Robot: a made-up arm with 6 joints. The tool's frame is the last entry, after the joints.
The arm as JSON. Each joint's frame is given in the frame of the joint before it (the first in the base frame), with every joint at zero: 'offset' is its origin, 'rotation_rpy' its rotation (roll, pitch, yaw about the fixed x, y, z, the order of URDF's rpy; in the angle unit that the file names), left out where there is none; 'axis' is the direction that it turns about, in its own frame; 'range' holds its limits. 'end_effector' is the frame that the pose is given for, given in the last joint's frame.
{
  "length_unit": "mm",
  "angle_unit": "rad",
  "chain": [
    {
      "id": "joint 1",
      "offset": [
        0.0,
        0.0,
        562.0
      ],
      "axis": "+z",
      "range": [
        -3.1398,
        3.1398
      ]
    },
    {
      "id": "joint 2",
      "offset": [
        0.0,
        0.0,
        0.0
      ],
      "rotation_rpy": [
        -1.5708,
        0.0,
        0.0
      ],
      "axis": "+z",
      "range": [
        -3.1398,
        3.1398
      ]
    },
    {
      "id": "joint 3",
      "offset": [
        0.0,
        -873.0,
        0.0
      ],
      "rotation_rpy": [
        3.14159,
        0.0,
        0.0
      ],
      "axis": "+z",
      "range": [
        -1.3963,
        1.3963
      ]
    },
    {
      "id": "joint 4",
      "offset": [
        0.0,
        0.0,
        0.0
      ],
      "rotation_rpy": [
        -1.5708,
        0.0,
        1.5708
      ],
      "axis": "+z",
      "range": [
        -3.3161,
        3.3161
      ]
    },
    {
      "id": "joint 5",
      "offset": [
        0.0,
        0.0,
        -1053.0
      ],
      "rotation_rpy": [
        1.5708,
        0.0,
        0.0
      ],
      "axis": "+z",
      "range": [
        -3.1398,
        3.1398
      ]
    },
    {
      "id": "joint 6",
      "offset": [
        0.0,
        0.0,
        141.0
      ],
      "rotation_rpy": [
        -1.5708,
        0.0,
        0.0
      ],
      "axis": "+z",
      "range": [
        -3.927,
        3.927
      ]
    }
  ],
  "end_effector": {
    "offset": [
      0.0,
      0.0,
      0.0
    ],
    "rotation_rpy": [
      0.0,
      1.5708,
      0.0
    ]
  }
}
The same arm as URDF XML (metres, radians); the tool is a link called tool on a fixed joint. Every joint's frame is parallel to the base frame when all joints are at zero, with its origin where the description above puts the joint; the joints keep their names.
<robot name="arm">
  <joint name="joint 1" type="revolute">
    <parent link="base"/>
    <child link="link1"/>
    <origin xyz="0.0000 0.0000 0.5620" rpy="0.0000 0.0000 0.0000"/>
    <axis xyz="0 0 1"/>
    <limit lower="-3.1398" upper="3.1398"/>
  </joint>
  <joint name="joint 2" type="revolute">
    <parent link="link1"/>
    <child link="link2"/>
    <origin xyz="0.0000 0.0000 0.0000" rpy="0.0000 0.0000 0.0000"/>
    <axis xyz="0 1 0"/>
    <limit lower="-3.1398" upper="3.1398"/>
  </joint>
  <joint name="joint 3" type="revolute">
    <parent link="link2"/>
    <child link="link3"/>
    <origin xyz="0.0000 0.0000 0.8730" rpy="0.0000 0.0000 0.0000"/>
    <axis xyz="0 -1 0"/>
    <limit lower="-1.3963" upper="1.3963"/>
  </joint>
  <joint name="joint 4" type="revolute">
    <parent link="link3"/>
    <child link="link4"/>
    <origin xyz="0.0000 0.0000 0.0000" rpy="0.0000 0.0000 0.0000"/>
    <axis xyz="-1 0 0"/>
    <limit lower="-3.3161" upper="3.3161"/>
  </joint>
  <joint name="joint 5" type="revolute">
    <parent link="link4"/>
    <child link="link5"/>
    <origin xyz="1.0530 0.0000 0.0000" rpy="0.0000 0.0000 0.0000"/>
    <axis xyz="0 -1 0"/>
    <limit lower="-3.1398" upper="3.1398"/>
  </joint>
  <joint name="joint 6" type="revolute">
    <parent link="link5"/>
    <child link="link6"/>
    <origin xyz="0.0000 -0.1410 0.0000" rpy="0.0000 0.0000 0.0000"/>
    <axis xyz="-1 0 0"/>
    <limit lower="-3.9270" upper="3.9270"/>
  </joint>
  <joint name="tool_fixed" type="fixed">
    <parent link="link6"/>
    <child link="tool"/>
    <origin xyz="0.0000 0.0000 0.0000" rpy="0.0000 0.0000 0.0000"/>
  </joint>
  <link name="base"/>
  <link name="link1"/>
  <link name="link2"/>
  <link name="link3"/>
  <link name="link4"/>
  <link name="link5"/>
  <link name="link6"/>
  <link name="tool"/>
</robot>

